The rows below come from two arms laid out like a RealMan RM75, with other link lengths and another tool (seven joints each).
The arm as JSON. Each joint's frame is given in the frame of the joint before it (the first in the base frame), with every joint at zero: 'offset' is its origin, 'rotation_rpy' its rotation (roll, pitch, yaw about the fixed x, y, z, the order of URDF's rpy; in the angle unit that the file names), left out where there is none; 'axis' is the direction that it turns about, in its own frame. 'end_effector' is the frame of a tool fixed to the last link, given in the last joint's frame.
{
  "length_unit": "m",
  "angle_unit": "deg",
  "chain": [
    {
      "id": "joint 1",
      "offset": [
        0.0,
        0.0,
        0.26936
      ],
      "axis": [
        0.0,
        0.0,
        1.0
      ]
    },
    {
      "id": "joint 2",
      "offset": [
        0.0,
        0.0,
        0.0
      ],
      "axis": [
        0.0,
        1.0,
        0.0
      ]
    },
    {
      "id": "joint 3",
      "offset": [
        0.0,
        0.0,
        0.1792
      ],
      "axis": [
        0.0,
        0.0,
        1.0
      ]
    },
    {
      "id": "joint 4",
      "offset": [
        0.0,
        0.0,
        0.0
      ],
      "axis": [
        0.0,
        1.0,
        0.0
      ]
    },
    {
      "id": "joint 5",
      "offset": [
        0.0,
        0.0,
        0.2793
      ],
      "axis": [
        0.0,
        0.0,
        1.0
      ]
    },
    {
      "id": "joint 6",
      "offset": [
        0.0,
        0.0,
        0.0
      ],
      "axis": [
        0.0,
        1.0,
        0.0
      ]
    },
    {
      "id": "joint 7",
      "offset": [
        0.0,
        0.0,
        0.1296
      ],
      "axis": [
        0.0,
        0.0,
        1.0
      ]
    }
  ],
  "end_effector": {
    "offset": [
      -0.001,
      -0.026,
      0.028
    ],
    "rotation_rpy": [
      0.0,
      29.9,
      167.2
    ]
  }
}
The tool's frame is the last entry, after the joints.
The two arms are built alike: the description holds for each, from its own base.
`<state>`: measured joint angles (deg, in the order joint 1, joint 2, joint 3, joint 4, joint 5, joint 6, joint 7); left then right.
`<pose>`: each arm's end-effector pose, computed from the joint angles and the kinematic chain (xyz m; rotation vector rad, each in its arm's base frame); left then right.
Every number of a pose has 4 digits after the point. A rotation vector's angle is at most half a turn.
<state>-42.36 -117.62 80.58 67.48 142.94 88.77 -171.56 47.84 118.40 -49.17 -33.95 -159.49 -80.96 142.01</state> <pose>-0.1135 0.3998 0.0406 1.6322 -1.8812 -0.0175 0.2678 0.3912 0.0257 -1.2409 -2.6975 -0.5695</pose>
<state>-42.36 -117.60 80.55 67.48 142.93 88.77 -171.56 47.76 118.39 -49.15 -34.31 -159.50 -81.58 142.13</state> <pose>-0.1135 0.3999 0.0408 1.6329 -1.8813 -0.0177 0.2671 0.3906 0.0270 -1.2464 -2.6973 -0.5635</pose>
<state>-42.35 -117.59 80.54 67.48 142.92 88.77 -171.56 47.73 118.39 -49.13 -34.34 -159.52 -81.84 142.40</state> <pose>-0.1136 0.3999 0.0408 1.6333 -1.8813 -0.0177 0.2672 0.3897 0.0270 -1.2558 -2.6948 -0.5613</pose>
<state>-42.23 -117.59 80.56 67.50 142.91 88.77 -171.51 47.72 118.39 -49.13 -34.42 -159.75 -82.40 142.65</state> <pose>-0.1143 0.3997 0.0408 1.6337 -1.8804 -0.0169 0.2673 0.3882 0.0274 -1.2671 -2.6976 -0.5541</pose>
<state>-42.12 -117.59 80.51 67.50 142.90 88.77 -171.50 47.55 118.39 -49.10 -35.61 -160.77 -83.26 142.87</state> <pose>-0.1151 0.3995 0.0410 1.6362 -1.8792 -0.0159 0.2672 0.3890 0.0332 -1.2650 -2.7134 -0.5649</pose>
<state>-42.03 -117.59 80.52 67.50 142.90 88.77 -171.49 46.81 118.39 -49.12 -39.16 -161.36 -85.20 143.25</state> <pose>-0.1157 0.3993 0.0409 1.6373 -1.8780 -0.0153 0.2629 0.3928 0.0473 -1.2488 -2.7199 -0.5930</pose>
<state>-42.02 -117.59 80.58 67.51 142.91 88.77 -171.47 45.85 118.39 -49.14 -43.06 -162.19 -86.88 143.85</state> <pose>-0.1157 0.3992 0.0408 1.6359 -1.8779 -0.0156 0.2597 0.3964 0.0634 -1.2339 -2.7246 -0.6390</pose>
